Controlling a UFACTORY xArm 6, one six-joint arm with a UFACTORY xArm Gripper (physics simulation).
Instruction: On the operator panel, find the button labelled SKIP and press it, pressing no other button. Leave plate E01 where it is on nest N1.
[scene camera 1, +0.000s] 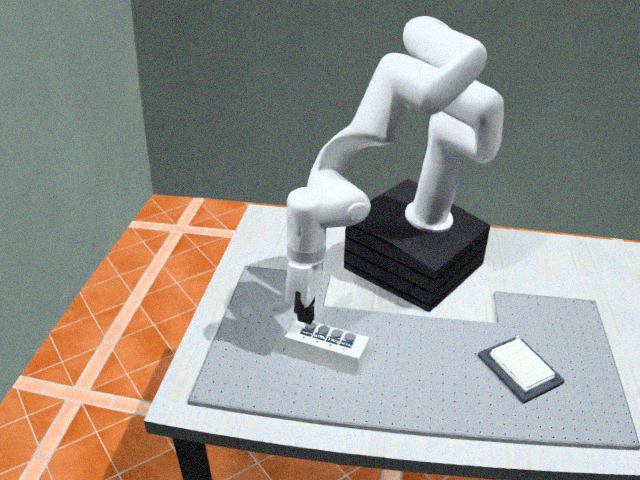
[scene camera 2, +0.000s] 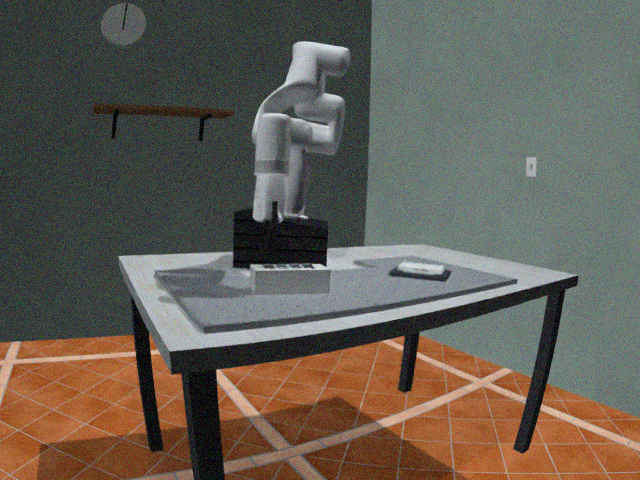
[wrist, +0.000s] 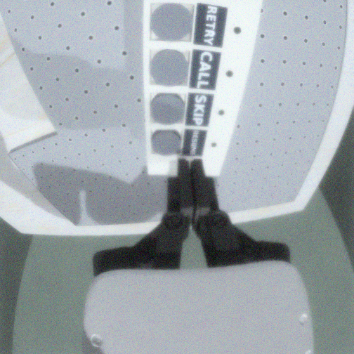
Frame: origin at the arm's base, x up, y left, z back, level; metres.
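Seen in the pictures: gripper, fingertip midpoint: (scene camera 1: 305, 320) (scene camera 2: 267, 254); arm's base, link origin: (scene camera 1: 428, 217) (scene camera 2: 288, 216).
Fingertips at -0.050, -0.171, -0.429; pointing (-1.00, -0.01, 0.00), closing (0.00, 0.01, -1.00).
Offsets run from my fingertips to a thing's middle, as dx, dy, dz. "pt": to the spot under its first point. Level surfaces: height alone.
The operator panel @[-0.053, +0.050, -0.003] (scene camera 1: 330, 351) (scene camera 2: 290, 281) (wrist: 210, 167) is a pale box with a row of grey round buttons and dark labels. In the wrist view the SKIP button @[-0.029, +0.036, +0.015] (wrist: 167, 108) (scene camera 1: 323, 329) lies between the CALL button (wrist: 169, 67) and an end button (wrist: 166, 142) whose small label is hard to read. My gripper (scene camera 1: 307, 320) (scene camera 2: 269, 258) (wrist: 187, 172) is shut and empty, pointing down at the panel's end beside that end button; contact is unclear. White plate E01 @[-0.062, +0.468, +0.094] (scene camera 1: 522, 363) (scene camera 2: 421, 267) lies on dark nest N1 @[pt -0.069, +0.491, +0.011] (scene camera 1: 528, 395); their markings are not legible.
The RETRY button (wrist: 171, 21) is at the far end of the row. The panel and nest stand on a grey perforated mat @[dx -0.081] (scene camera 1: 413, 372) (scene camera 2: 356, 294) on the table @[dx -0.094] (scene camera 1: 522, 263). The arm's black base block (scene camera 1: 413, 258) (scene camera 2: 305, 242) stands behind the mat.
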